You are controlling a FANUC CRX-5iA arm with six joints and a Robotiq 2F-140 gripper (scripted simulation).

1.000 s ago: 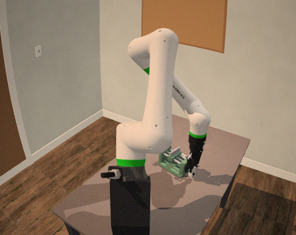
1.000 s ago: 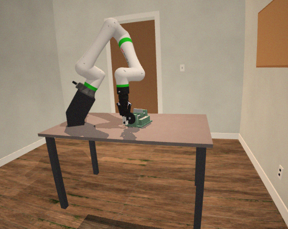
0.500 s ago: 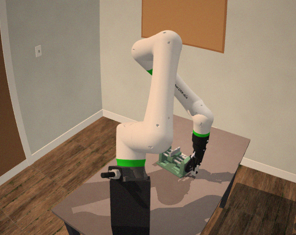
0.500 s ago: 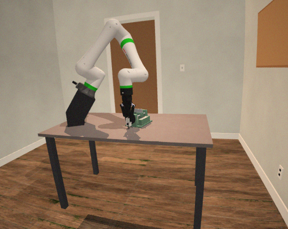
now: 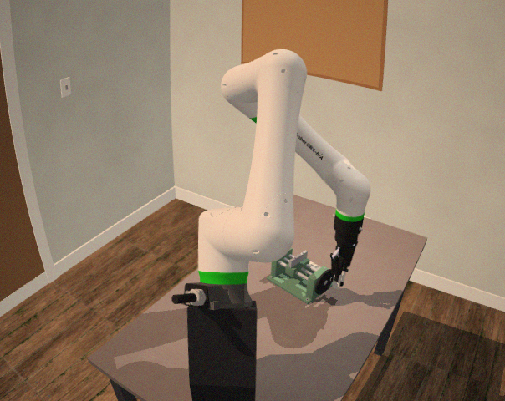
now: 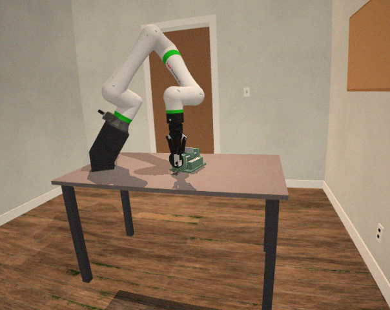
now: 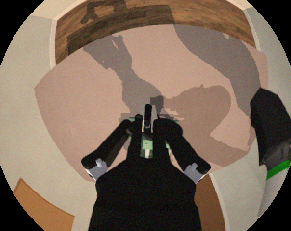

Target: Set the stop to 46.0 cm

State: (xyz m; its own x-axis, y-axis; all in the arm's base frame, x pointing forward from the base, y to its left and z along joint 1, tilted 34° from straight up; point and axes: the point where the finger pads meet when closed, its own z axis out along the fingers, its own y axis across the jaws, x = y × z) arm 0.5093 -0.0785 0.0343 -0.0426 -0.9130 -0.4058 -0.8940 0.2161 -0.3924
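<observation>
Right now the black handwheel is 2 cm to the left of my hand, 2 cm below it and 1 cm behind it. Also, from my hand: green stop fixture (16 cm to the left, 2 cm behind).
</observation>
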